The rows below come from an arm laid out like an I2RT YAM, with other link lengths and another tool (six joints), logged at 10 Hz.
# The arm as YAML. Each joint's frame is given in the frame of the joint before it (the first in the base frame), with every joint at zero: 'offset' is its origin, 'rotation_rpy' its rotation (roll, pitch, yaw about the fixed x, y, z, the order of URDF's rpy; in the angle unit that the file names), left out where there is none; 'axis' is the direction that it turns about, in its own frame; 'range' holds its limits. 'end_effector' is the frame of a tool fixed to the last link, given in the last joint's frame.
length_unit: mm
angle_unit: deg
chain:
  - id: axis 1
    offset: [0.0, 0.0, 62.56]
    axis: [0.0, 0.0, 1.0]
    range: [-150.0, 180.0]
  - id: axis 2
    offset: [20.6, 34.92, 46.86]
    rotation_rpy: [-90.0, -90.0, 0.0]
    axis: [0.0, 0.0, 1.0]
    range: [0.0, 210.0]
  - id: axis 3
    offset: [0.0, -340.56, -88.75]
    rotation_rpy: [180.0, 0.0, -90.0]
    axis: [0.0, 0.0, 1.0]
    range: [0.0, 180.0]
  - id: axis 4
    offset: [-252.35, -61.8, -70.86]
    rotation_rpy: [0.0, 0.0, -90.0]
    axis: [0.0, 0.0, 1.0]
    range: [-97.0, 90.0]
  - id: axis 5
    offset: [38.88, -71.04, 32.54]
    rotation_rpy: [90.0, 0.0, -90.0]
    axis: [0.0, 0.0, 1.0]
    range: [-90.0, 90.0]
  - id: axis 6
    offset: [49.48, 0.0, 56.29]
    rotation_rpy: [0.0, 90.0, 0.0]
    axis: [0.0, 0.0, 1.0]
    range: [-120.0, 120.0]
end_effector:
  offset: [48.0, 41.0, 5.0]
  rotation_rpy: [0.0, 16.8, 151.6]
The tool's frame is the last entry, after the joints.
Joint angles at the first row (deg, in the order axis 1, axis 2, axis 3, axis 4, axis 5, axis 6):
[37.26 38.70 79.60 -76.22 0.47 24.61]
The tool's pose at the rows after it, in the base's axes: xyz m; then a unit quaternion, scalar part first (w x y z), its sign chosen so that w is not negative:
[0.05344, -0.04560, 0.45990, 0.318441, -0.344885, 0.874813, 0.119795]
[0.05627, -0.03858, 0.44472, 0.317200, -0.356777, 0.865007, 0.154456]
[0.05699, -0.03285, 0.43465, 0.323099, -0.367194, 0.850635, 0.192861]
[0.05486, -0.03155, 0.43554, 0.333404, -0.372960, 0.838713, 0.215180]
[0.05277, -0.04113, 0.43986, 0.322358, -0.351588, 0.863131, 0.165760]
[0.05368, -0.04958, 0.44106, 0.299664, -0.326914, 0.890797, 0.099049]
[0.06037, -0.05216, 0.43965, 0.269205, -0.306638, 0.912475, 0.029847]
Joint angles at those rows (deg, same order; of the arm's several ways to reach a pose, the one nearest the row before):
[37.30 36.99 77.07 -73.61 -4.29 24.87]
[37.26 35.28 72.98 -69.99 -8.40 25.89]
[37.27 33.60 69.96 -66.26 -12.59 27.23]
[37.34 32.77 69.68 -64.51 -14.82 28.00]
[37.29 33.92 71.87 -69.11 -8.91 27.02]
[37.30 35.53 73.09 -73.98 -1.46 25.94]
[37.32 37.73 72.87 -77.43 5.70 25.00]

